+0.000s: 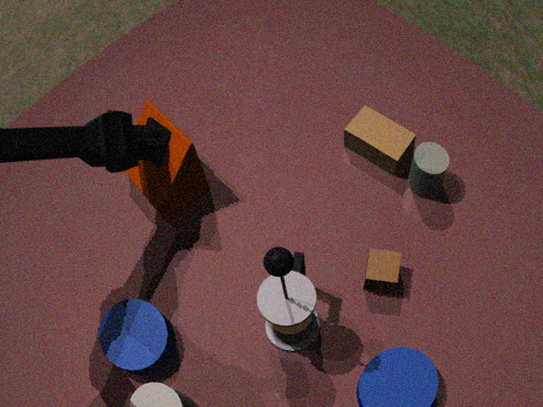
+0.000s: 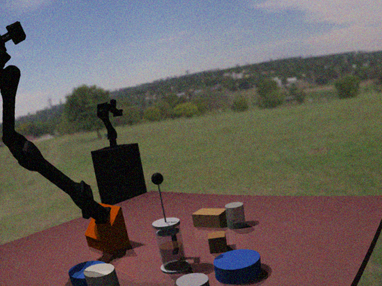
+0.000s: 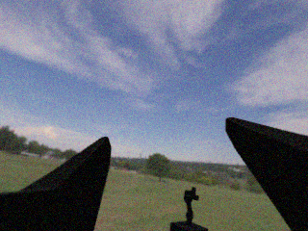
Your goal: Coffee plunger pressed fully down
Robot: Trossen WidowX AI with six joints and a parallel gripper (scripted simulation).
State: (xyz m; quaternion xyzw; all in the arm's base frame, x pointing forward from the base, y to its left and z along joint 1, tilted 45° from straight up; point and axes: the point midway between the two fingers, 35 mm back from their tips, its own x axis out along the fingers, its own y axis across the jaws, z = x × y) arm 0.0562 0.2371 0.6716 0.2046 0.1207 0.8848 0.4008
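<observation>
My gripper tip is now 650 mm above the coffee press, 370 mm short of it and 250 mm to the right of it. Round my gripper tip: small tan cube (750 mm below, 430 mm ahead, 380 mm to the left); then pale cylinder (730 mm below, 350 mm ahead).
</observation>
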